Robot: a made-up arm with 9 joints.
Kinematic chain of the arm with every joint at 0, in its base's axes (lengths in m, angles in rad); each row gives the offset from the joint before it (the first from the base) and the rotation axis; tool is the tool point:
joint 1: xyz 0 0 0.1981 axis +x
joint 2: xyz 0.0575 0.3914 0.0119 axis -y
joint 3: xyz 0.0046 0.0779 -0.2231 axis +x
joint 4: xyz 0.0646 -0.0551 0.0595 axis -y
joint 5: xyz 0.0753 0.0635 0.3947 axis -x
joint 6: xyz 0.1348 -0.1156 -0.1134 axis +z
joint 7: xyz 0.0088 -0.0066 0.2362 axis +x
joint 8: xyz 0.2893 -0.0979 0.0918 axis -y
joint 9: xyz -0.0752 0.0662 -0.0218 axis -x
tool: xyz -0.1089 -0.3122 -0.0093
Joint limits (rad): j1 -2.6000..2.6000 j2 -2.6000..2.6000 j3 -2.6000..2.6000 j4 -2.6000..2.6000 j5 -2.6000..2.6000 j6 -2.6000..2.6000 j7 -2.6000..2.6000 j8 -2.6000..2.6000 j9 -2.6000..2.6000
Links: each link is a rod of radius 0.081 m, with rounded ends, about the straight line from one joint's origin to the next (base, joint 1, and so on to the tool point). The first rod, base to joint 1, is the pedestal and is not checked.
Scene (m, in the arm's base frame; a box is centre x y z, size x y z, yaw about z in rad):
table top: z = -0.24
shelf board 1: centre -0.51 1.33 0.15 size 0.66 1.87 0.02 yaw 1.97
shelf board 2: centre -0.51 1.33 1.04 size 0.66 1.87 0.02 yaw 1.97
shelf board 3: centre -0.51 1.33 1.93 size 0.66 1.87 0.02 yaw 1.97
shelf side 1: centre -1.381 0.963 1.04 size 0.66 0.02 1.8 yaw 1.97
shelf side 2: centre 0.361 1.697 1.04 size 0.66 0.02 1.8 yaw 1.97
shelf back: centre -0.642 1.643 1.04 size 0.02 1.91 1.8 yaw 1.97
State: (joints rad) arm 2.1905 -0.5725 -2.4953 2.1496 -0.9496 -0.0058 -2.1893 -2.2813 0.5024
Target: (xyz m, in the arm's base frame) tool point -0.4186 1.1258 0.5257
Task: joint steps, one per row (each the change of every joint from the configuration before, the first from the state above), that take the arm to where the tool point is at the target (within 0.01 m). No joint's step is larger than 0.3 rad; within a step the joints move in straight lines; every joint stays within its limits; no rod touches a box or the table.
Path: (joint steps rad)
1: -0.2337 0.2046 -0.0262 -0.1119 0.0786 0.0245 -0.0825 0.0369 -0.0140
2: -0.2337 0.2046 -0.0261 -0.1119 0.0785 0.0244 -0.0825 0.0370 -0.0140
3: -0.2337 0.2046 -0.0262 -0.1119 0.0786 0.0245 -0.0825 0.0369 -0.0140
4: -0.2337 0.2046 -0.0262 -0.1119 0.0785 0.0244 -0.0825 0.0370 -0.0140

